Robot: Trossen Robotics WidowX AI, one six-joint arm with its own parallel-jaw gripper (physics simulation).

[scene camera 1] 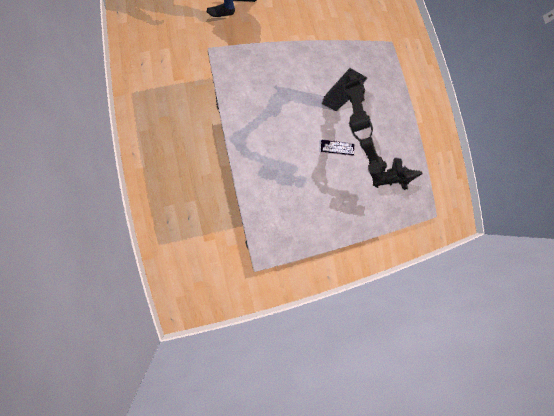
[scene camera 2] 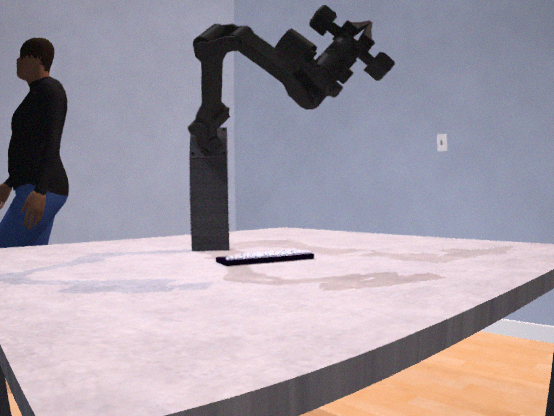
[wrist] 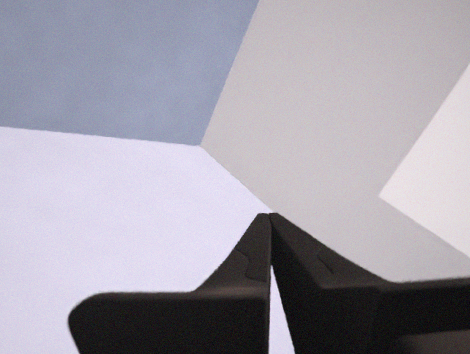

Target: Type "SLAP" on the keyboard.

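Where they show: gripper, fingertip midpoint: (scene camera 1: pixel 422 172) (scene camera 2: pixel 370 22) (wrist: pixel 267 222); arm's base, origin of the base link: (scene camera 1: pixel 352 80) (scene camera 2: pixel 206 141).
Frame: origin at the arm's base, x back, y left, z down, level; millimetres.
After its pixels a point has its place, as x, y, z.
Observation:
A small dark keyboard (scene camera 1: pixel 337 147) @(-260, -98, 277) (scene camera 2: pixel 267 257) @(-286, -114, 283) with whitish keys lies flat on the table, in front of the arm's base. Its single letters are too small to read in either scene view, and it does not show in the wrist view. My gripper (scene camera 1: pixel 421 173) @(-523, -53, -217) (scene camera 2: pixel 370 23) @(-523, -53, -217) (wrist: pixel 267 222) @(-523, -53, -217) is shut, its fingertips touching with nothing between them. It is high above the table, well to the right of the keyboard, and points upward and away from it in the second scene view. The wrist view shows walls and ceiling beyond the fingertips.
The grey table (scene camera 1: pixel 300 220) @(-531, -490, 296) (scene camera 2: pixel 250 340) @(-611, -575, 296) bears the arm's dark base column (scene camera 2: pixel 209 205) @(-20, -14, 174), which stands behind the keyboard. Shadows of the arm fall across the table. A person (scene camera 2: pixel 39 130) in a black top stands beyond the table at the left. Walls rise around the wooden floor (scene camera 1: pixel 200 295).

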